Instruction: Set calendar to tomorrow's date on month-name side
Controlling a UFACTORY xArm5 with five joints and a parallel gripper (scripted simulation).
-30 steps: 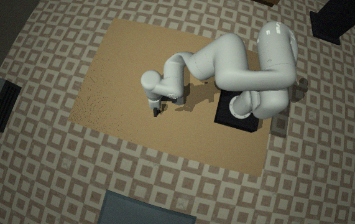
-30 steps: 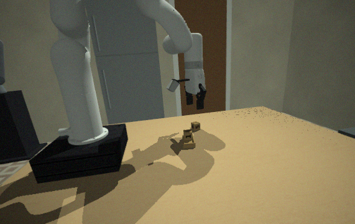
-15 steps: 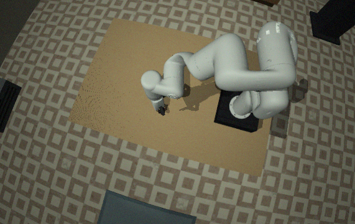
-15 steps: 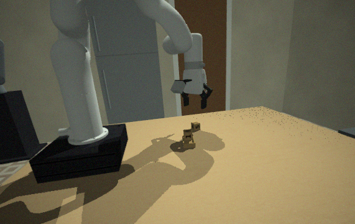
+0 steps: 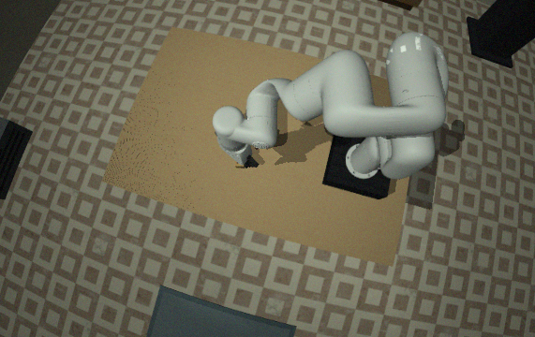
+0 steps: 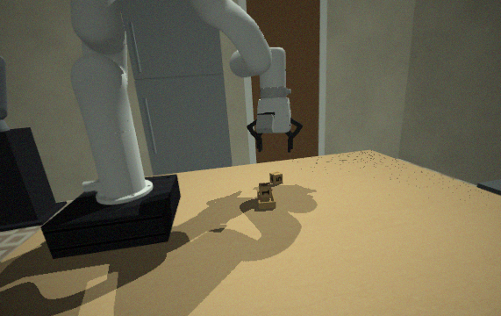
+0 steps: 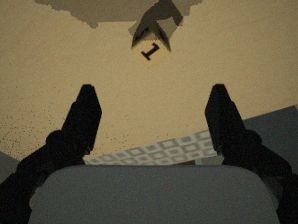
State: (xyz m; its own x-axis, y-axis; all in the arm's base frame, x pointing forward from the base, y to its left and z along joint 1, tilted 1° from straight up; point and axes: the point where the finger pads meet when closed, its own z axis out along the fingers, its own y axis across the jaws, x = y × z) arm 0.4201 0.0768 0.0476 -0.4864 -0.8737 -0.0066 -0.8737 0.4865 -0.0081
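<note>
My hand is 100 mm above the wooden date cube. Also, from my hand: wooden calendar tray 110 mm to the right, 110 mm below, 70 mm behind.
</note>
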